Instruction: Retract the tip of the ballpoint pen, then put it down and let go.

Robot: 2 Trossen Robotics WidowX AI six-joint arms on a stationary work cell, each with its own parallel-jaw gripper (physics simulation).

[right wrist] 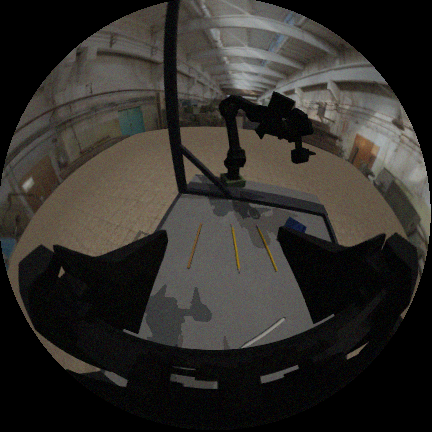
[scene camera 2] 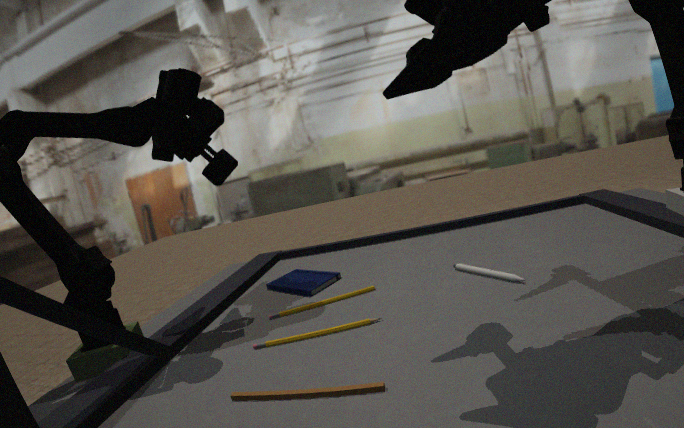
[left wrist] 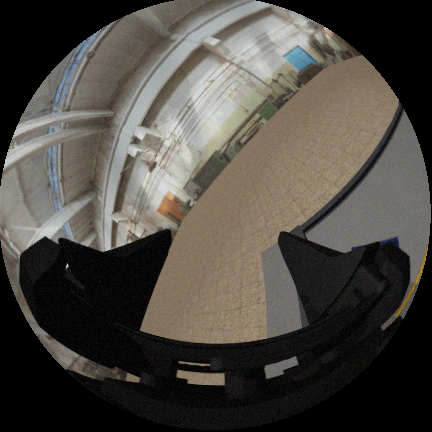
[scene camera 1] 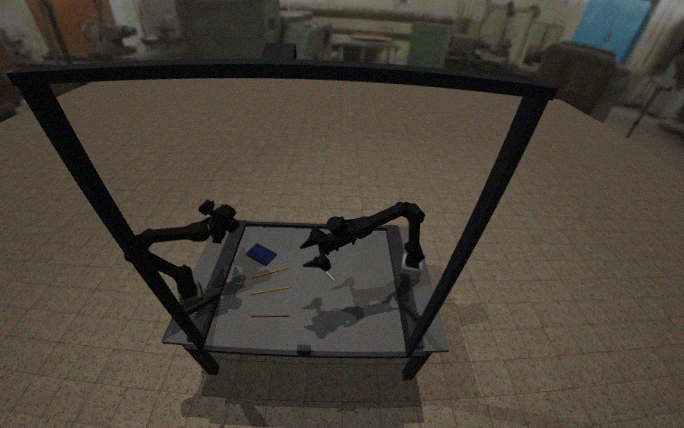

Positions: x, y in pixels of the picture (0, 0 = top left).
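My right gripper: out of frame in the left wrist view. Right gripper visible in scene camera 2 [391, 89], in the right wrist view and in scene camera 1. Right gripper, same spot: [right wrist: 330, 276] and [scene camera 1: 312, 241].
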